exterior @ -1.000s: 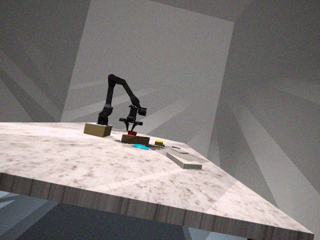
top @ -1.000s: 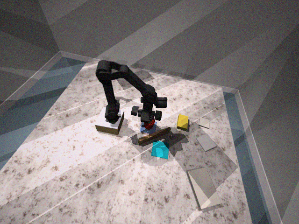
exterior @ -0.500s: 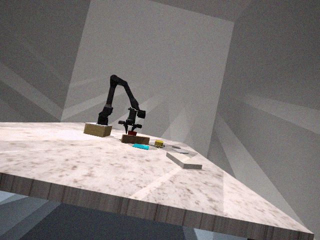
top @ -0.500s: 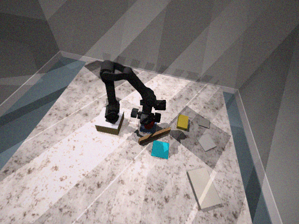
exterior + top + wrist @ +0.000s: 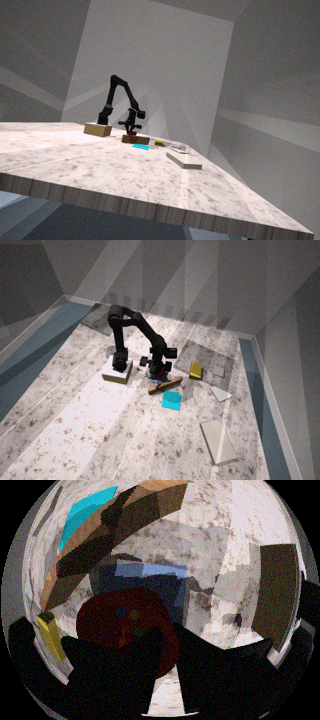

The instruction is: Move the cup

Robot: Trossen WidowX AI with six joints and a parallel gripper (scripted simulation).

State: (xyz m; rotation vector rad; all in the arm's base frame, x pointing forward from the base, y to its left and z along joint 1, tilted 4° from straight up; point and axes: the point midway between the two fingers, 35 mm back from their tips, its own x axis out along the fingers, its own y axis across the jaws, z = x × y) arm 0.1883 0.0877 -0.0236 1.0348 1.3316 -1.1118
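My gripper tip is 50 mm above the blue pad and 30 mm short of it. The rest, counted from my gripper tip: wooden bar (100 mm ahead, 60 mm to the right, 20 mm below); then red cup (30 mm ahead); then cyan pad (160 mm ahead, 120 mm to the right, 50 mm below).
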